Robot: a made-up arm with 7 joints.
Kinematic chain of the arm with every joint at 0, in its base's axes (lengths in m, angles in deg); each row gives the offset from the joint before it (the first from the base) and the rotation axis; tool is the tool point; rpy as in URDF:
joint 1: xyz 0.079 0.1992 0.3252 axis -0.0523 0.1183 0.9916
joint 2: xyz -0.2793 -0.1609 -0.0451 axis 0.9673 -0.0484 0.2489
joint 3: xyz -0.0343 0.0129 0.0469 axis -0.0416 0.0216 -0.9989
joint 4: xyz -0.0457 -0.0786 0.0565 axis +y
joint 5: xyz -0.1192 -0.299 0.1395 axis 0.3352 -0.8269 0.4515
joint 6: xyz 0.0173 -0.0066 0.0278 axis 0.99 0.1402 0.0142
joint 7: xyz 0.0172 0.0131 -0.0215 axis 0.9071 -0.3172 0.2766
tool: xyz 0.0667 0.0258 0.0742 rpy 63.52 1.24 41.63
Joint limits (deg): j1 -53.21..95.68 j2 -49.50..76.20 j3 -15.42..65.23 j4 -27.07..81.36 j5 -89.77..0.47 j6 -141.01..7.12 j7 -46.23..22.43
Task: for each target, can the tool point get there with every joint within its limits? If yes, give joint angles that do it. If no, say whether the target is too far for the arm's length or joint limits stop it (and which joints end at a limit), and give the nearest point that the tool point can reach.
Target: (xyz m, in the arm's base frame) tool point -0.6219 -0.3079 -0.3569
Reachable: no: too far | nearest point -0.4902 -0.1964 -0.1204 | short by 0.293 m
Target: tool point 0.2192 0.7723 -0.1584
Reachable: no: joint limits stop it (at a limit: joint 1, joint 2, joint 3, joint 4, joint 5, joint 6, joint 7) | nearest point 0.3986 0.2409 0.0694 | short by 0.605 m
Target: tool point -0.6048 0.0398 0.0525
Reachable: yes | joints -30.52 65.31 41.46 41.68 -73.99 -86.85 7.62
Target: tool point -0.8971 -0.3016 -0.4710
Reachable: no: too far | nearest point -0.5863 -0.1242 -0.0892 | short by 0.523 m
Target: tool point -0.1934 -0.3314 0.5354
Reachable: yes | joints 12.71 -3.23 22.21 44.22 -21.77 -45.10 7.47
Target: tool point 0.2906 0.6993 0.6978
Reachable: no: joint limits stop it (at a limit: joint 1, joint 2, joint 3, joint 5, joint 6, joint 7) | nearest point 0.3721 0.1977 0.6329 | short by 0.512 m
